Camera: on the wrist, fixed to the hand. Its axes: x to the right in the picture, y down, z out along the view.
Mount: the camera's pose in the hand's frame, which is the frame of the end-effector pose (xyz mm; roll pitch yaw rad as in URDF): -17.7 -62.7 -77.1 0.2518 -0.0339 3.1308
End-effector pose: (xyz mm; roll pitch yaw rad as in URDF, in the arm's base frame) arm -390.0 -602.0 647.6 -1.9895 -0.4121 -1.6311
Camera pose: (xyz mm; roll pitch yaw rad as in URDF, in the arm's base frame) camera -431.7 -547.7 721.7 2.2291 0.4356 1.4812
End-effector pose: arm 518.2 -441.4 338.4 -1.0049 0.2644 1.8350
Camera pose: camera 617.1 -429.2 354.2 1.2660 -0.2733 -1.3423
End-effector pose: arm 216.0 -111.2 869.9 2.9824 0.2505 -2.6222
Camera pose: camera 253.4 -175.2 938.4 -2.7346 -0.2187 0.5358
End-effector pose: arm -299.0 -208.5 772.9 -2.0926 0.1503 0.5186
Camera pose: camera -284.5 -241.2 867.3 2.3475 -0.1240 -2.6472
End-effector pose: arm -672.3 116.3 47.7 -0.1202 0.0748 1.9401
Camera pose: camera -597.4 120.8 -19.8 0.3732 -0.1072 -1.2164
